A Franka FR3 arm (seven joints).
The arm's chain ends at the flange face. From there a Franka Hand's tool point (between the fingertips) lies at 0.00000 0.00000 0.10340 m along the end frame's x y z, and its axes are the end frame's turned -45 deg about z.
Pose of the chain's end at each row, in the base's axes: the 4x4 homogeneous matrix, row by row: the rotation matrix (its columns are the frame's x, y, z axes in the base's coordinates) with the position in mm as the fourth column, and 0 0 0 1 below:
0.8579 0.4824 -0.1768 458.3; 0.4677 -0.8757 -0.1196 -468.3; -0.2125 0.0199 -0.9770 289.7; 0 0 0 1
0.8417 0.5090 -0.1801 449.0; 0.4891 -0.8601 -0.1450 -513.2; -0.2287 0.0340 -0.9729 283.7; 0 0 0 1
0.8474 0.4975 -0.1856 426.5; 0.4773 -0.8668 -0.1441 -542.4; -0.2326 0.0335 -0.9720 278.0; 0 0 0 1
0.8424 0.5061 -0.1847 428.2; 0.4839 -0.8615 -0.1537 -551.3; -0.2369 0.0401 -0.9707 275.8; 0 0 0 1
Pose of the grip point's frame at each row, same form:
0.2655 0.9477 -0.1768 440.0; 0.9499 -0.2885 -0.1196 -480.7; -0.1643 -0.1362 -0.9770 188.7; 0 0 0 1
0.2353 0.9551 -0.1801 430.4; 0.9540 -0.2623 -0.1450 -528.2; -0.1858 -0.1377 -0.9729 183.1; 0 0 0 1
0.2474 0.9510 -0.1856 407.3; 0.9504 -0.2754 -0.1441 -557.3; -0.1882 -0.1408 -0.9720 177.5; 0 0 0 1
0.2378 0.9535 -0.1847 409.1; 0.9513 -0.2670 -0.1537 -567.2; -0.1959 -0.1392 -0.9707 175.4; 0 0 0 1

